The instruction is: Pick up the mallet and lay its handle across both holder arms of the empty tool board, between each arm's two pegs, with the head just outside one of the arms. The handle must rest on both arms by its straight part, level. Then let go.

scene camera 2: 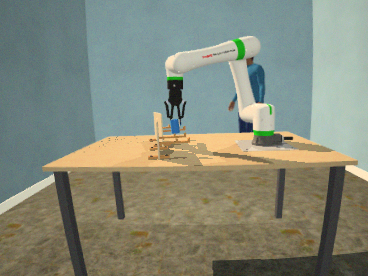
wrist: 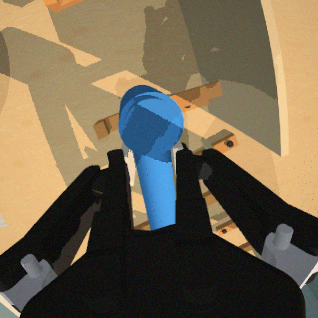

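The blue mallet (scene camera 2: 175, 126) (wrist: 151, 122) is held in the air, with its head toward the top of the wrist view and its handle running back between the fingers. My gripper (scene camera 2: 174, 119) (wrist: 151, 142) is shut on the handle close behind the head. The wooden tool board (scene camera 2: 158, 132) stands upright on the table, with arms reaching to the right in the scene view. In the wrist view, one wooden arm (wrist: 205, 93) shows partly behind the head. Another wooden piece (wrist: 220, 146) shows beside the right finger. Contact between handle and arms cannot be told; the fingers hide much of the handle.
The wooden table (scene camera 2: 225, 157) carries the board and the robot's base plate (scene camera 2: 243, 146) to the right. Part of a wooden piece (wrist: 62, 4) shows at the top left of the wrist view. A person (scene camera 2: 257, 80) in blue stands behind the table, partly hidden by the arm.
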